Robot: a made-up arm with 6 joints. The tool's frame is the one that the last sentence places.
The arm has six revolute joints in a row. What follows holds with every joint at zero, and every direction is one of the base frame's.
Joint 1 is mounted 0.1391 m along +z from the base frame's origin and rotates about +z.
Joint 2 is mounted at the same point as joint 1 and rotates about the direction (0.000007, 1, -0.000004).
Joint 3 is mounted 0.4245 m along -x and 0.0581 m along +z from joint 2 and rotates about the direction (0.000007, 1, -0.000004).
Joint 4 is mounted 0.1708 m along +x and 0.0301 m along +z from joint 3 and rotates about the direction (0.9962, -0.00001, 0.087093).
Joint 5 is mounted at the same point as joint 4 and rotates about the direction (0.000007, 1, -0.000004).
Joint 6 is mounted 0.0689 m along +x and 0.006 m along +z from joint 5 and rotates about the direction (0.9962, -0.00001, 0.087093).
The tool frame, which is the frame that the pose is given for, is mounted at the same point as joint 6; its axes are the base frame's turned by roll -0.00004, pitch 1.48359 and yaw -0.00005 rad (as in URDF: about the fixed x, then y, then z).
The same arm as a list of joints. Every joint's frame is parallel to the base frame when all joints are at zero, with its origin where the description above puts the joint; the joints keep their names.
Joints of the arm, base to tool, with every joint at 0 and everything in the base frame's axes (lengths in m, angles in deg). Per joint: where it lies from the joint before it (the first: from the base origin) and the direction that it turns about. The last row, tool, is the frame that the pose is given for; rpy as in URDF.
joint 1: xyz 0 0 0.1391 axis +z
joint 2: xyz 0 0 0 axis +y
joint 3: xyz -0.4245 0 0.0581 axis +y
joint 4: xyz 0.1708 0 0.0301 axis 0.9962 0 0.0871
joint 5: xyz 0 0 0 axis +y
joint 6: xyz 0.0689 0 0.006 axis 0.9962 0 0.0871
tool: xyz 0 0 0 rpy 0 85 0

